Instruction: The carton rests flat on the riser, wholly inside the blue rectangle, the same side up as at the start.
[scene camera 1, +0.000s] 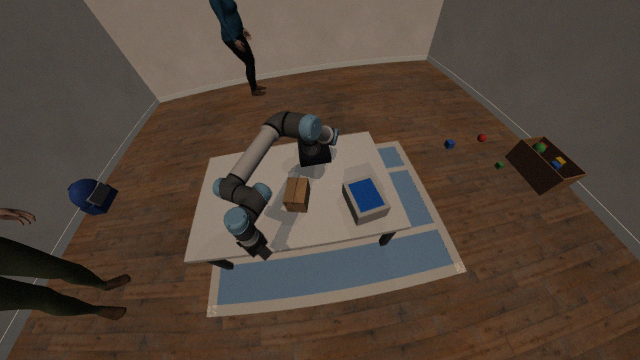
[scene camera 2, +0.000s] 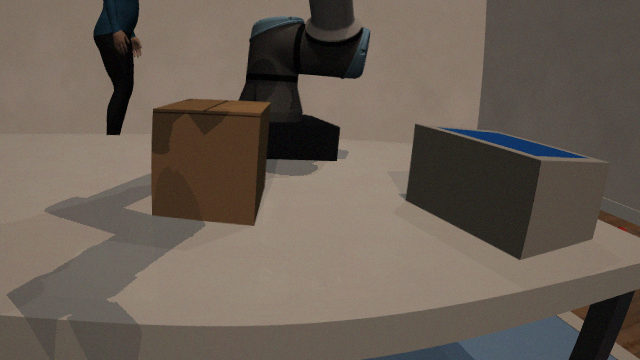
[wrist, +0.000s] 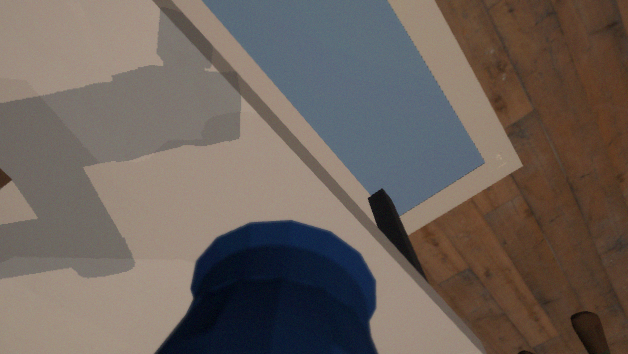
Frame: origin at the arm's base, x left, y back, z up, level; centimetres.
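Seen in the pictures: hand at its tool point: (wrist: 283, 300); arm's base at its link origin: (scene camera 1: 311, 149).
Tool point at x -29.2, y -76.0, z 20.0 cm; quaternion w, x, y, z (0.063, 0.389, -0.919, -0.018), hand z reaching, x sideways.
Offsets run from my tool point to a thing's top centre. Level surfaces: height alone.
The brown carton {dx +16.1, dy +37.9, dz -14.2 cm} (scene camera 1: 296, 195) (scene camera 2: 207, 165) stands upright on the table, its seamed top facing up, left of the riser and apart from it. A small brown corner at the left edge of the wrist view may be part of it. The pale grey riser {dx +57.0, dy +27.5, dz -15.2 cm} (scene camera 1: 373, 215) (scene camera 2: 470, 192) stands at the right of the table, with the blue rectangle {dx +57.0, dy +27.5, dz -15.2 cm} (scene camera 1: 366, 195) (scene camera 2: 520, 142) on its top. My suction gripper (scene camera 1: 253, 244) (wrist: 284, 280) is over the table's front left part, away from the carton. Its blue cup shows in the wrist view with nothing on it; the cup is hidden in scene camera 1.
The white table {dz -27.2 cm} (scene camera 1: 325, 225) (scene camera 2: 310, 280) (wrist: 165, 200) stands on a blue and cream rug (scene camera 1: 330, 275) (wrist: 350, 100). The arm's shadow falls beside the carton. One person (scene camera 1: 230, 25) stands behind; another's legs (scene camera 1: 50, 267) show at left. A toy box (scene camera 1: 535, 167) stands at right.
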